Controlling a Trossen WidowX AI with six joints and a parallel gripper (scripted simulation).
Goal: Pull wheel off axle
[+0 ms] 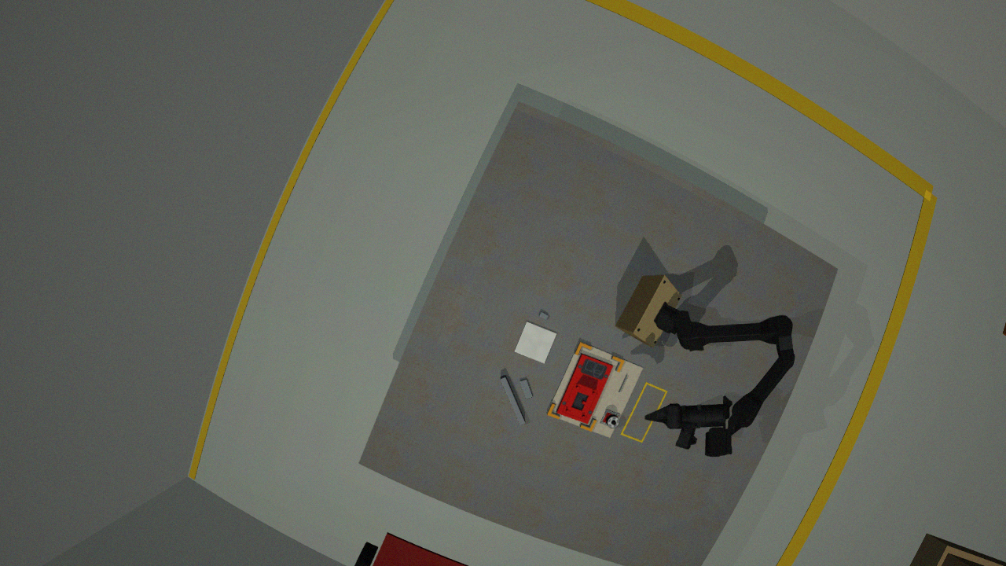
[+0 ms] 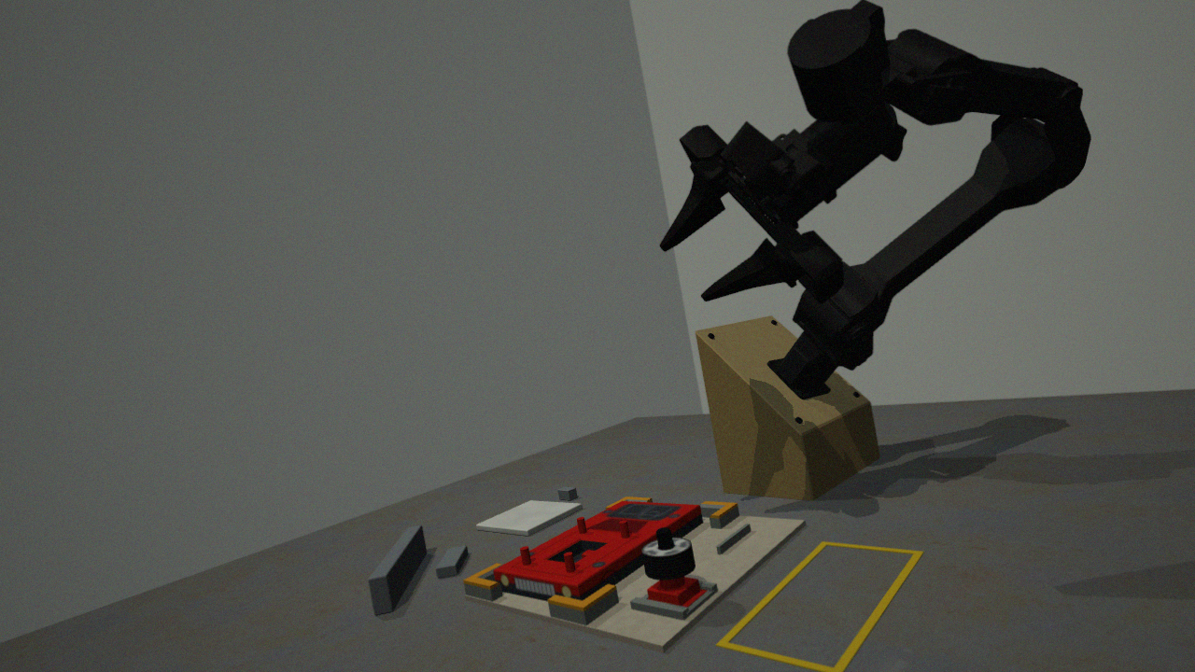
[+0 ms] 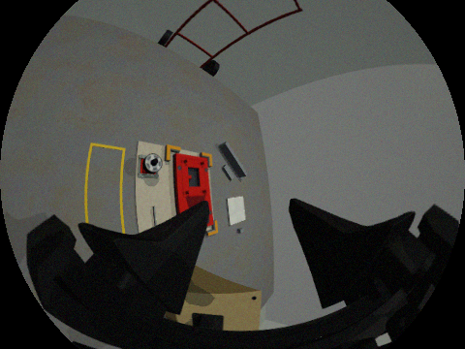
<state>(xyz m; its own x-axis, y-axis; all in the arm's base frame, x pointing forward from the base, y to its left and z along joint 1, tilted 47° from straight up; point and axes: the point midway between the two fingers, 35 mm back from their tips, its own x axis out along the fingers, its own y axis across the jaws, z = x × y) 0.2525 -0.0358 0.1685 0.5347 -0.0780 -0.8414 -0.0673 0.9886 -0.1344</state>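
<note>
Now: gripper tip 8 cm short of the wheel, 1 cm to the right of it and 23 cm above it. From my gripper tip the other things lie so: white plate: 1 cm ahead, 33 cm to the right, 26 cm below.
</note>
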